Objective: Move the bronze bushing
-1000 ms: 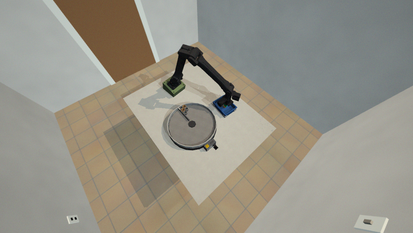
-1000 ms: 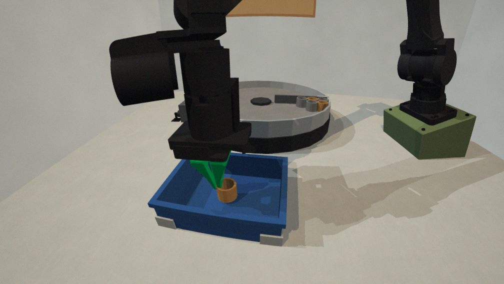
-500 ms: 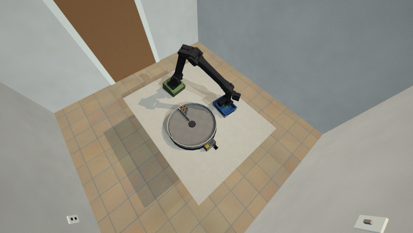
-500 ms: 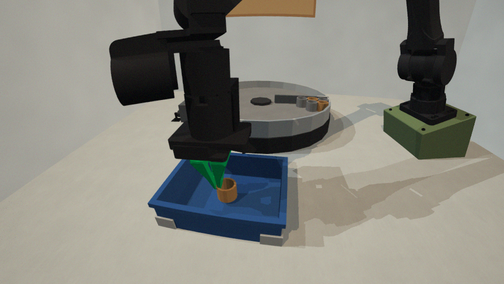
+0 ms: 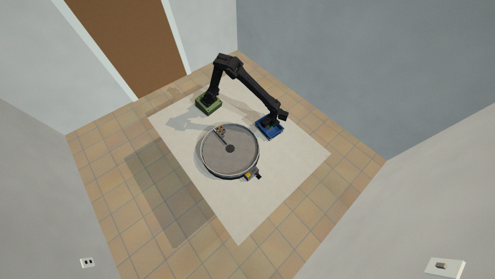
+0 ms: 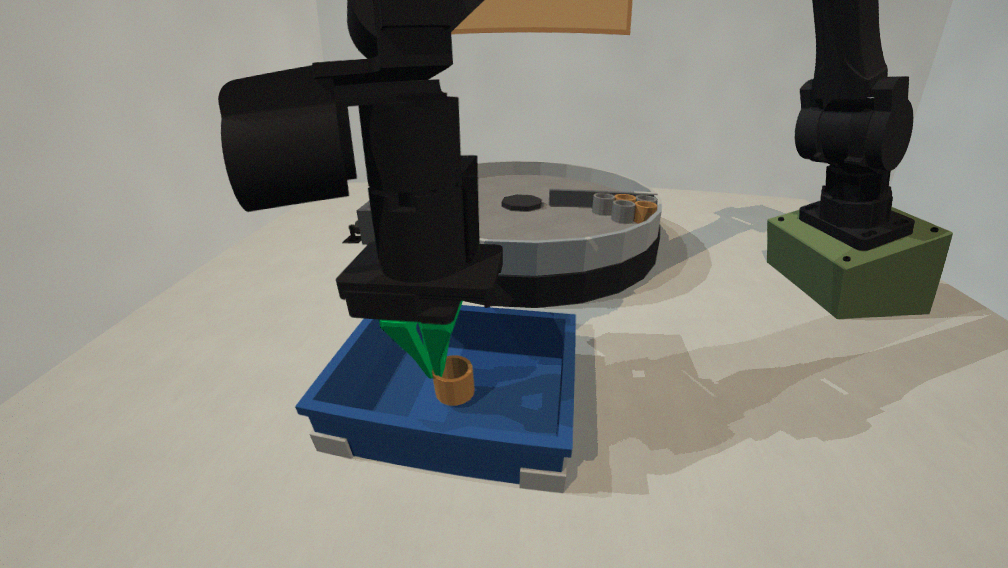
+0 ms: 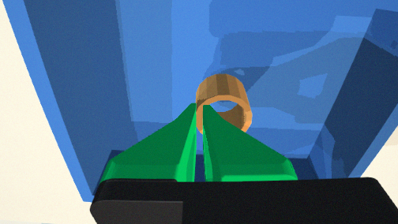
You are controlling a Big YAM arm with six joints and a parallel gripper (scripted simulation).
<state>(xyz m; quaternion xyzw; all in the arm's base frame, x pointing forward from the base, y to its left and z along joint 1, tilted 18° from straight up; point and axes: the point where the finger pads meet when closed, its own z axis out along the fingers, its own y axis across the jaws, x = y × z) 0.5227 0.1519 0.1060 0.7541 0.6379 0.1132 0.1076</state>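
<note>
The blue crate lies 1 cm behind my hand and 2 cm below it. Also, from my hand: grey turntable: 11 cm behind, 35 cm to the right, 1 cm above.
</note>
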